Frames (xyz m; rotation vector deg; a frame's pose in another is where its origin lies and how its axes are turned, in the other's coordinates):
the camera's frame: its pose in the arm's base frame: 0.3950 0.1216 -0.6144 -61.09 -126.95 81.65
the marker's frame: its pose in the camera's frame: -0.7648 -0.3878 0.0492 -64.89 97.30 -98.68
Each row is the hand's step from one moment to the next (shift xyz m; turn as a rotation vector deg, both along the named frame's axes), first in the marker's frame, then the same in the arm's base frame.
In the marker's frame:
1: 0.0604 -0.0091 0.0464 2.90 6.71 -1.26
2: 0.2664 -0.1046 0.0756 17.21 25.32 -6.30
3: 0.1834 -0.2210 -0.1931 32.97 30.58 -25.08
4: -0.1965 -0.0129 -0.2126 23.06 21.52 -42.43
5: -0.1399 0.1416 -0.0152 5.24 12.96 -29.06
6: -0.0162 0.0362 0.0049 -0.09 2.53 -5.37
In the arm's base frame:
1: -0.0463 -0.0246 0.0560 5.14 0.22 5.34
2: -0.1530 -0.2033 0.1513 19.90 -4.54 23.67
3: -0.0260 -0.3322 -0.0935 35.59 -23.37 28.96
4: 0.1671 0.0294 -0.2349 43.21 -29.04 9.18
5: 0.1207 0.1581 -0.0174 29.48 -12.95 -1.85
6: 0.0224 0.0306 0.0126 5.65 -1.56 -0.97

